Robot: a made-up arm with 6 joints.
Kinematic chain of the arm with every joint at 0, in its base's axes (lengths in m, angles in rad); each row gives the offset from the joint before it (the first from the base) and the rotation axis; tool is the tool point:
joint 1: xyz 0 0 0.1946 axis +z
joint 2: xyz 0 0 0 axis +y
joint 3: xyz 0 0 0.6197 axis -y
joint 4: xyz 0 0 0 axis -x
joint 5: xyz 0.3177 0 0 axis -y
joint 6: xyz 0 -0.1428 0 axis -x
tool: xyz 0 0 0
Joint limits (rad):
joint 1: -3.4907..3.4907
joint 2: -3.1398..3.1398
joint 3: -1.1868..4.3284
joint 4: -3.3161..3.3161
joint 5: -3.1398..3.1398
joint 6: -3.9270..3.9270
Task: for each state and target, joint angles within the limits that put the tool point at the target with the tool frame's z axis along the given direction. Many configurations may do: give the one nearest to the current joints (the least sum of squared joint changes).
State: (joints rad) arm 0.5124 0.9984 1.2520 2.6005 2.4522 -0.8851
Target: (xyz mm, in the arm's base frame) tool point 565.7 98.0 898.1 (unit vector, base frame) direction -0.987 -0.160 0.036
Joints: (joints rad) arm 0.0238 0.9235 1.9274 2.2042 2.4583 -0.6535
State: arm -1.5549 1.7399 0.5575 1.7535 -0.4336 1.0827
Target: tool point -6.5 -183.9 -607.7 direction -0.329 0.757 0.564
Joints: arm -2.1601 2.5674 0.1090 2.3157 -0.4067 1.5956
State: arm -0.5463 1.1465 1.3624 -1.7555 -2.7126 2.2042
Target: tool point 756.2 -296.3 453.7 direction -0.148 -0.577 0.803
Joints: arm -0.4940 0.9196 0.8805 -2.3242 -2.4356 1.3976
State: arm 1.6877 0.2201 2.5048 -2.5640 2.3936 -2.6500
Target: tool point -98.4 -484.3 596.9 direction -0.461 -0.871 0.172
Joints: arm 1.6627 -0.3481 3.4292 -3.0684 2.3783 -2.5189
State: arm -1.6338 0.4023 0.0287 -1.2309 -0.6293 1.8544
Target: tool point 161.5 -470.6 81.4 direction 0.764 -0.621 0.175
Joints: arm -1.1336 1.2069 -0.2162 -1.1908 -0.5888 1.6477
